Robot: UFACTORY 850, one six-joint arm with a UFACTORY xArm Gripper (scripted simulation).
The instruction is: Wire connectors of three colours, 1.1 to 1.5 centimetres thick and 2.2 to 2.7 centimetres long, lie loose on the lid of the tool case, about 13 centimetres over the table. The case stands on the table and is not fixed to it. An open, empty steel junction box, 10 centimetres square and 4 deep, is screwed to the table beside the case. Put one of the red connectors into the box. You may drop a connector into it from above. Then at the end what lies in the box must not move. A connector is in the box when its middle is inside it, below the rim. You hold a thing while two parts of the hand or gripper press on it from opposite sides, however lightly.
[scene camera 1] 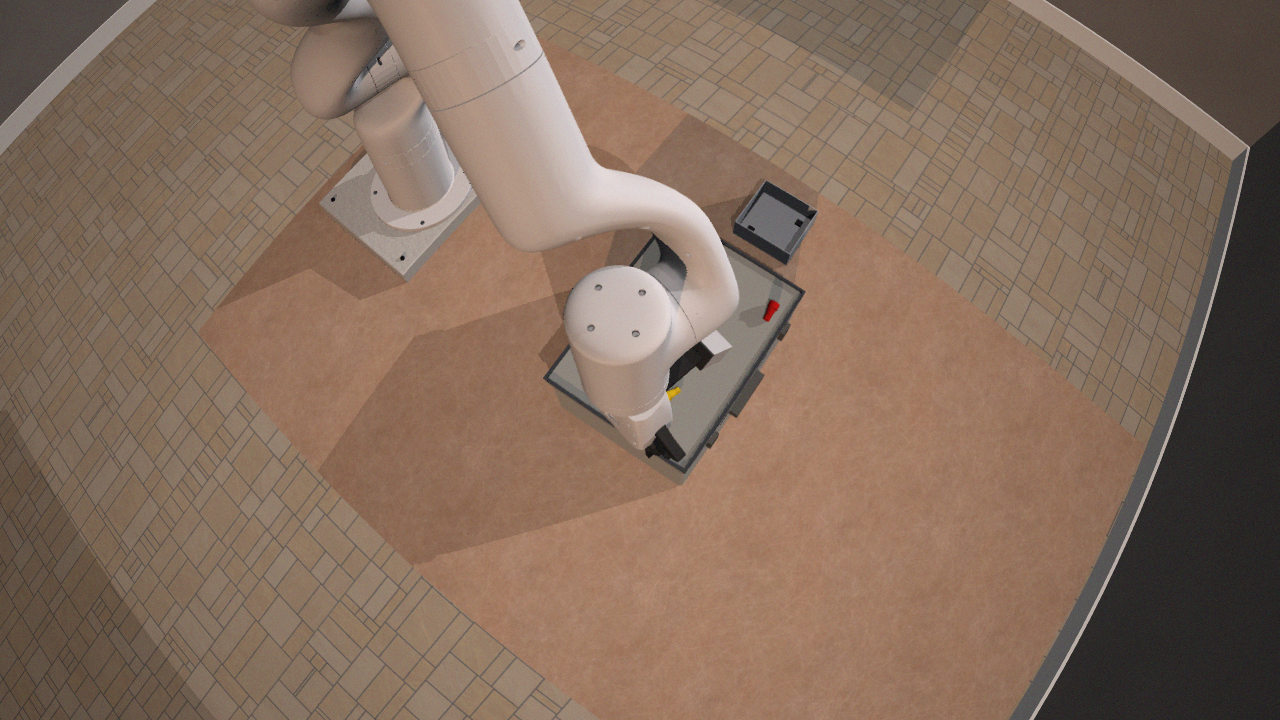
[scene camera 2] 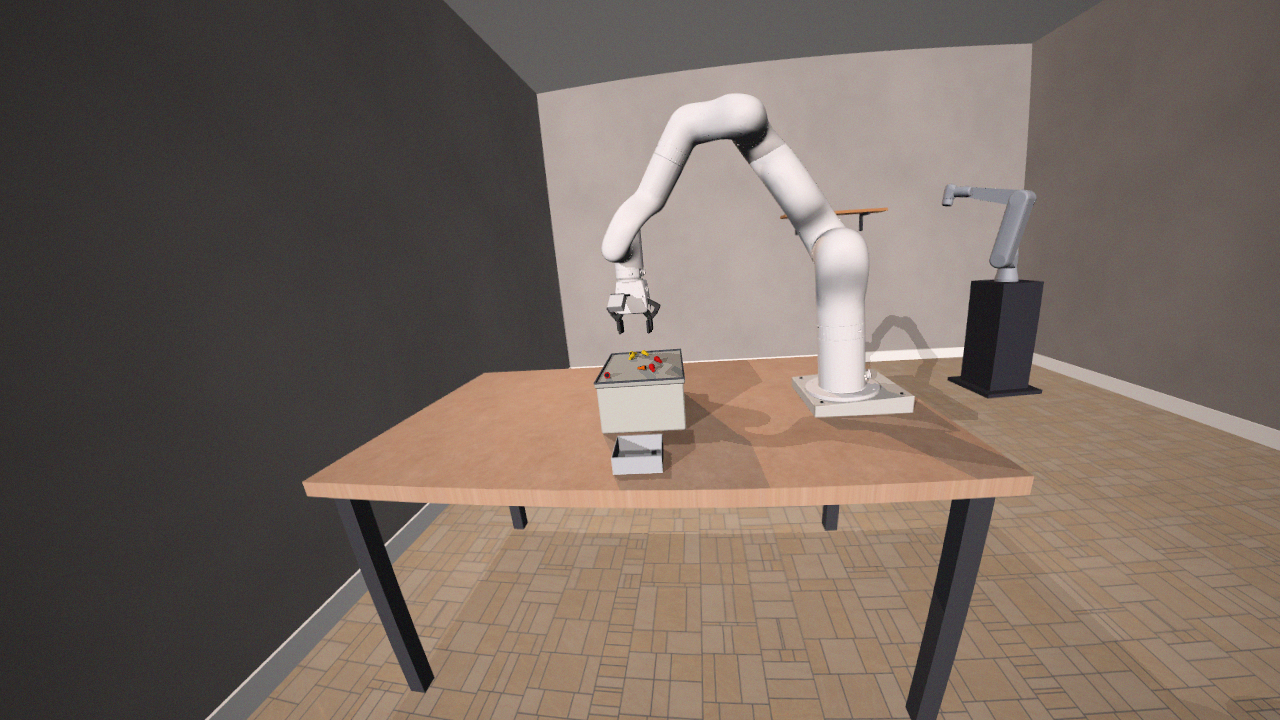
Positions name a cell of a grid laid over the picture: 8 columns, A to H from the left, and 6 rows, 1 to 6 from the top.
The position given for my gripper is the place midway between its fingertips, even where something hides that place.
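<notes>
Gripper visible at (scene camera 1: D4). Scene camera 2 also shows my gripper (scene camera 2: D3).
</notes>
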